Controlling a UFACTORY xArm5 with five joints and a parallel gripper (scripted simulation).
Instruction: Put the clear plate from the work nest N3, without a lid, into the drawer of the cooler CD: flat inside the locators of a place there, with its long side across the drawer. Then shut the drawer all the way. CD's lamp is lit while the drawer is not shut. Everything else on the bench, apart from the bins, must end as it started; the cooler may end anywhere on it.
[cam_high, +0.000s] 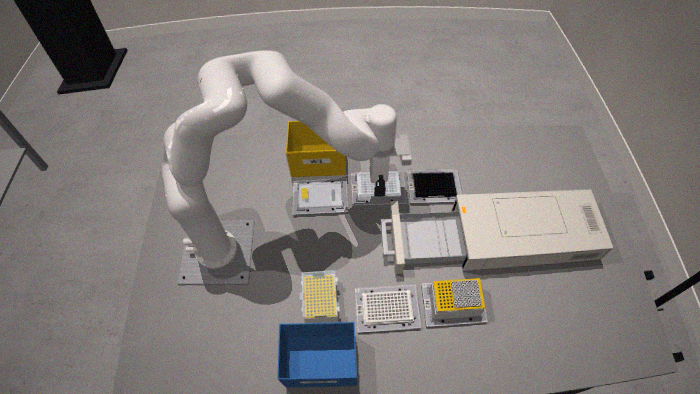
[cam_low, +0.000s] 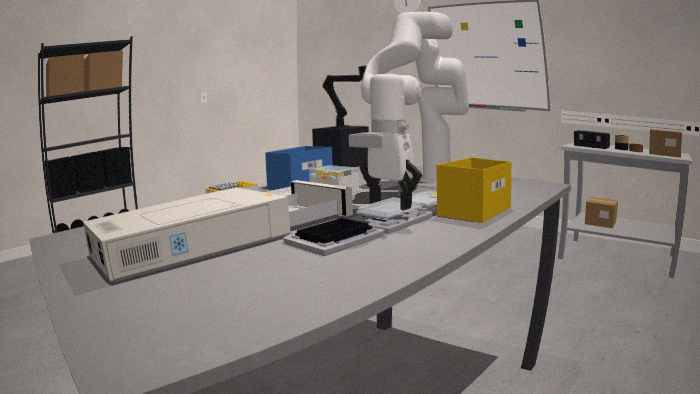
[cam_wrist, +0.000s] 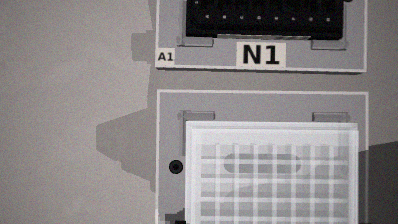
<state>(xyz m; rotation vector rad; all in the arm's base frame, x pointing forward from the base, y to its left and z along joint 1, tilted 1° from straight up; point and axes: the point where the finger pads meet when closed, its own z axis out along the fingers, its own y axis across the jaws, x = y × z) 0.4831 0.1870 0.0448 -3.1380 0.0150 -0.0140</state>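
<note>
Now: the grey nest 40 mm below my hand. The rest, counted from my hand: clear plate 10 mm below; then black plate 170 mm ahead, 20 mm below; then flat lid 180 mm behind, 30 mm below, 20 mm to the right.
</note>
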